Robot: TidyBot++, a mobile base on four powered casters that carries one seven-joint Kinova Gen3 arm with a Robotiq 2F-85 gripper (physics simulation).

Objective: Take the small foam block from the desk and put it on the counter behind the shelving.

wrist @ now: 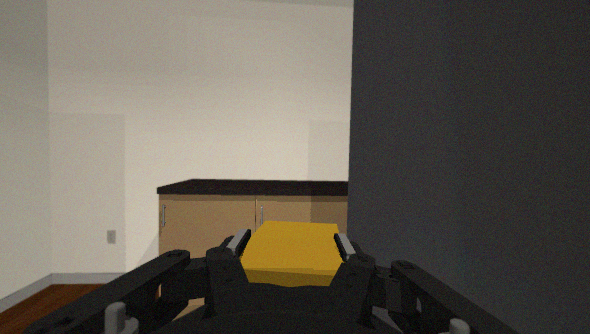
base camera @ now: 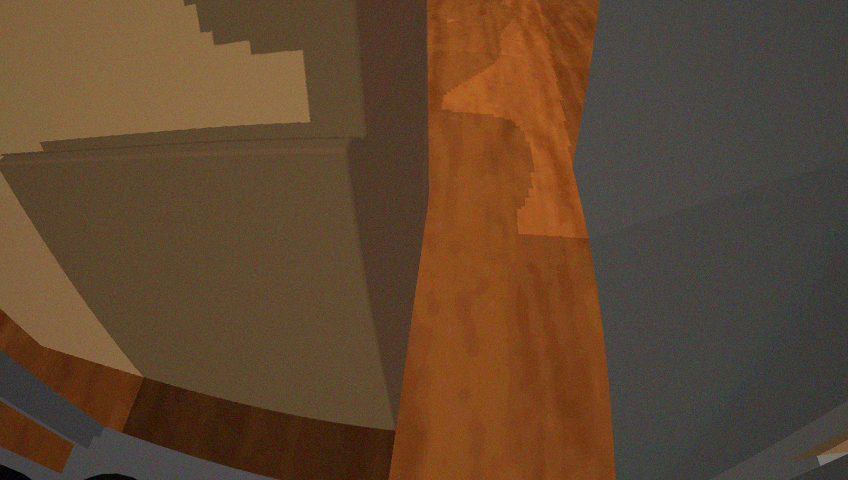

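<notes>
Visible are a yellow foam block (wrist: 290,254), a tan cabinet (wrist: 195,215) and the gripper (wrist: 291,245). In the base camera view the yellow foam block is out of frame.
</notes>
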